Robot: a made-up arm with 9 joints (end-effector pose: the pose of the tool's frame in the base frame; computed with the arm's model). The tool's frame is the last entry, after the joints.
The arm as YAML. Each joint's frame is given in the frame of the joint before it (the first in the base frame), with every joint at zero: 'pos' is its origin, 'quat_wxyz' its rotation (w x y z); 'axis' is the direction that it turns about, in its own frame. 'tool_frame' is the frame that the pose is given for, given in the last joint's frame.
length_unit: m
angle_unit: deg
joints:
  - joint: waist
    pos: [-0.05, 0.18, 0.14]
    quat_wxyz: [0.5, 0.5, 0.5, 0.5]
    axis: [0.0, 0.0, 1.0]
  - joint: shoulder
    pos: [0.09, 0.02, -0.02]
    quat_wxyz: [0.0, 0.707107, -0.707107, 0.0]
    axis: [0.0, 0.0, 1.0]
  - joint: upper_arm
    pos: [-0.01, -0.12, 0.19]
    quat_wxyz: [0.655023, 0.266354, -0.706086, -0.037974]
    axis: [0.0, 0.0, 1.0]
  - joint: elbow
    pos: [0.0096, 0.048, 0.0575]
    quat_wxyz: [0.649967, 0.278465, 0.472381, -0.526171]
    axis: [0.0, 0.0, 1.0]
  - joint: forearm
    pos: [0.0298, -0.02, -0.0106]
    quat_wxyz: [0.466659, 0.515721, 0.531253, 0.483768]
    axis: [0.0, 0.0, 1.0]
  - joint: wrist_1
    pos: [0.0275, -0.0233, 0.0]
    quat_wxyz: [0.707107, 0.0, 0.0, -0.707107]
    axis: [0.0, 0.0, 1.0]
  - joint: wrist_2
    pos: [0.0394, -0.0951, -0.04]
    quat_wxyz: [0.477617, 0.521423, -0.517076, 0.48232]
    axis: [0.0, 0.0, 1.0]
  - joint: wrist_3
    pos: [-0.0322, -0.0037, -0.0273]
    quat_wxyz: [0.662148, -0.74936, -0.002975, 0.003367]
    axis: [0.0, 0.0, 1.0]
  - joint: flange
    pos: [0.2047, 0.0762, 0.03]
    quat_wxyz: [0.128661, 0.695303, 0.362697, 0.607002]
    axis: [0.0, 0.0, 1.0]
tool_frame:
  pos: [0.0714, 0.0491, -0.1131]
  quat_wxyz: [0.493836, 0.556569, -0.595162, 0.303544]
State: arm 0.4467 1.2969 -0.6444 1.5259 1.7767 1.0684 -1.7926 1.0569 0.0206
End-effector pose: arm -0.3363 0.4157 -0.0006 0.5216 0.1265 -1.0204
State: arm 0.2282 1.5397 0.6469 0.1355 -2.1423 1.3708 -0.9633 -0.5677 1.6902
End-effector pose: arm -0.1337 0.2922 -0.0633 0.9902 -0.3451 -1.0687
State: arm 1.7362 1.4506 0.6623 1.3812 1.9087 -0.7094 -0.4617 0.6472 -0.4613
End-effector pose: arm -0.3562 0.2925 0.3395 -1.9383 0.3101 -2.4494
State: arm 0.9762 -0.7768 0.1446 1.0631 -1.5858 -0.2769 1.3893 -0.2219 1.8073
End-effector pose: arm -0.2546 0.0523 0.3634 -0.8643 2.0830 -0.2660
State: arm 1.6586 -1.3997 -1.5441 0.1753 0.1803 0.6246 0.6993 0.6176 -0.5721
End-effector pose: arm -0.2415 -0.0895 0.1217 0.3373 -1.0803 -0.2505
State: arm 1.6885 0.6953 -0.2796 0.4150 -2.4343 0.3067 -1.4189 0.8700 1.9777
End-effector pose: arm -0.1538 0.2035 0.3234 -2.4427 0.3590 1.4250
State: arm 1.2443 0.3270 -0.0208 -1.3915 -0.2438 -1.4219 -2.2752 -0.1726 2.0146
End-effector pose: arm -0.2800 0.1446 0.4940 -1.6582 1.8409 -1.6537
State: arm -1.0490 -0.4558 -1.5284 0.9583 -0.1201 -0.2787 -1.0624 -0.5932 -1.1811
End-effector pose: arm -0.3930 0.3437 -0.0860 -0.2704 0.2722 -2.2385
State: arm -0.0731 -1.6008 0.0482 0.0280 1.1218 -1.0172 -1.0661 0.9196 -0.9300
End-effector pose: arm -0.3618 0.2309 0.3407 -0.3667 2.3071 -1.1095
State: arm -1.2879 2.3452 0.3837 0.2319 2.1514 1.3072 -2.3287 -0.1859 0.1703
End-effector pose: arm -0.2871 -0.0833 0.1660 -1.7082 0.8589 -0.1472
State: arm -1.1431 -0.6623 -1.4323 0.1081 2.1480 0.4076 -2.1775 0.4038 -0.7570
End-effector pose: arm -0.1300 0.3622 0.0285 -0.3626 -1.2537 0.1013
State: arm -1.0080 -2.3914 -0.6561 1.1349 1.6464 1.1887 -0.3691 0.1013 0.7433
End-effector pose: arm -0.4123 0.2497 0.2521 2.0014 1.2410 1.3087
